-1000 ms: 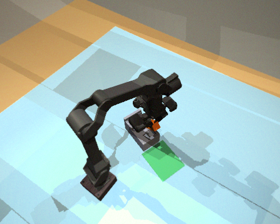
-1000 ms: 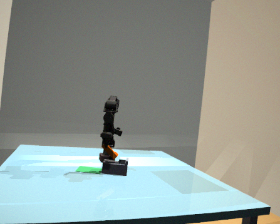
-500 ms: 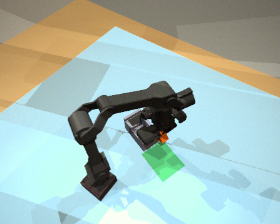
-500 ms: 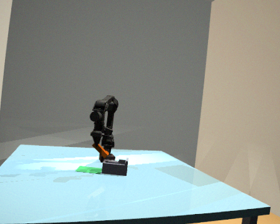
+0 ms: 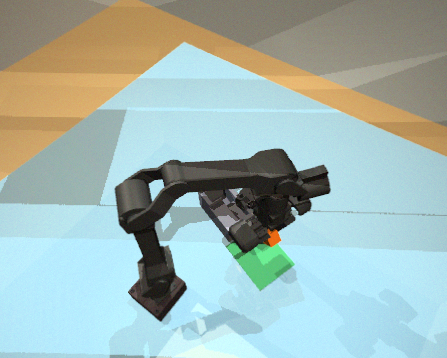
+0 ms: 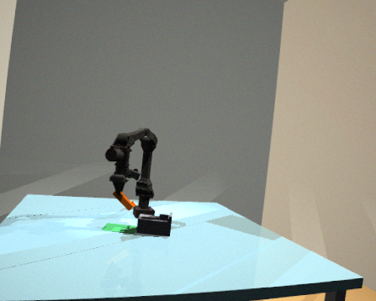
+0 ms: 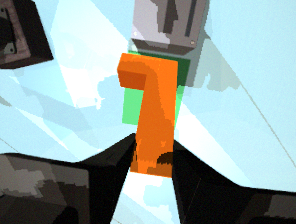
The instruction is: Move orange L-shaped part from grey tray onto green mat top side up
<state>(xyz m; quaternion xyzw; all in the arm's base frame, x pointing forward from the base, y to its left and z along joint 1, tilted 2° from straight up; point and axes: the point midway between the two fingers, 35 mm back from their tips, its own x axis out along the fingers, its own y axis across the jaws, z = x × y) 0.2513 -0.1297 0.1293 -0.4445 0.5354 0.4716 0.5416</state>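
Now: gripper tip 17 cm above the green mat and 2 cm to the right of it. The rest, counted from my gripper tip: orange l-shaped part: 4 cm to the left, 3 cm below, 1 cm behind.
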